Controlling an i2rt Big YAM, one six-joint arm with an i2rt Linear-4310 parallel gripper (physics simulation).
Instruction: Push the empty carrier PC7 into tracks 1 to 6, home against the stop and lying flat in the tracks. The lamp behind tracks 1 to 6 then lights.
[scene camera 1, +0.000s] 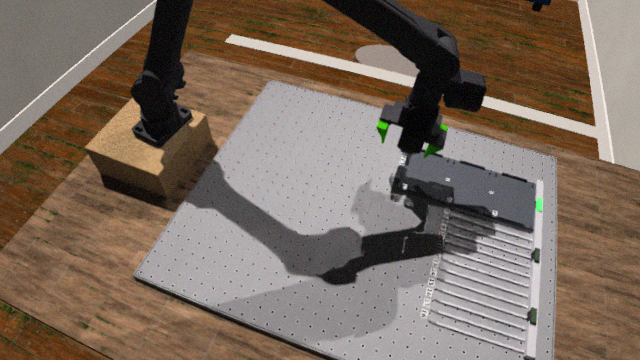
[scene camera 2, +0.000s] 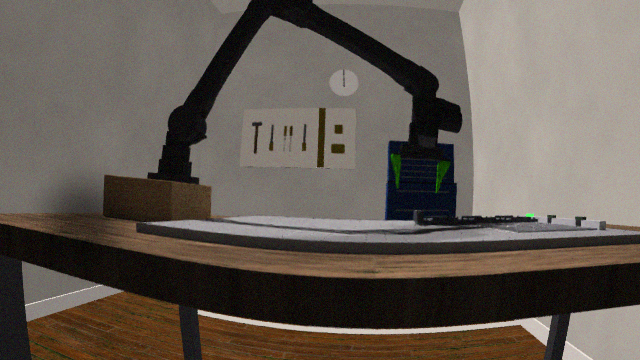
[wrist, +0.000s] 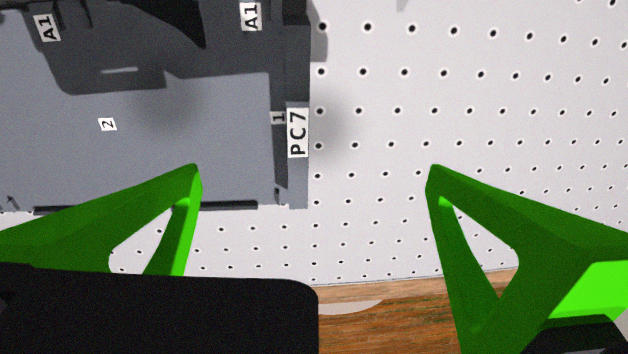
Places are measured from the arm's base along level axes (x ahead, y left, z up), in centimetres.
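Pixels of known places: gripper, fingertip midpoint: (scene camera 2: 417, 190) (wrist: 313, 176); arm's base at its link origin: (scene camera 1: 163, 124) (scene camera 2: 173, 181).
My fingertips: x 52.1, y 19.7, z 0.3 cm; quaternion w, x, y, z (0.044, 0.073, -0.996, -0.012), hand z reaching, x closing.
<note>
Ahead of a thing's pixels: the offset from my fingertips to its top centre. "*": to the spot under its first point. Level surfaces: height alone.
The dark grey carrier PC7 {dx +16.0, dy +2.7, dz -4.6 cm} (scene camera 1: 470, 185) (scene camera 2: 450, 220) (wrist: 225, 110) lies flat over the tracks at the back of the rack, its far end against the white stop rail {* dx +34.7, dy -14.5, dz -6.0 cm} (scene camera 1: 534, 280). Its labelled raised end bar faces the arm's side. The lamp {dx +32.3, dy +4.7, dz -5.4 cm} (scene camera 1: 539, 204) (scene camera 2: 530, 215) behind it is lit bright green. My gripper (scene camera 1: 405, 149) (scene camera 2: 418, 190) (wrist: 313, 176) is open and empty, raised above the carrier's labelled end. In the wrist view one finger is over the carrier and the other beyond its end bar. The carrier hides the tracks under it.
Bare tracks {* dx +25.8, dy -21.7, dz -7.5 cm} (scene camera 1: 480, 295) run beside the carrier toward the front, with numbers at their ends. Two other lamps (scene camera 1: 536, 255) (scene camera 1: 532, 316) on the rail are dark. The perforated plate {dz -7.5 cm} (scene camera 1: 300, 130) lies under the rack. The arm stands on a wooden block (scene camera 1: 125, 160) (scene camera 2: 140, 197).
</note>
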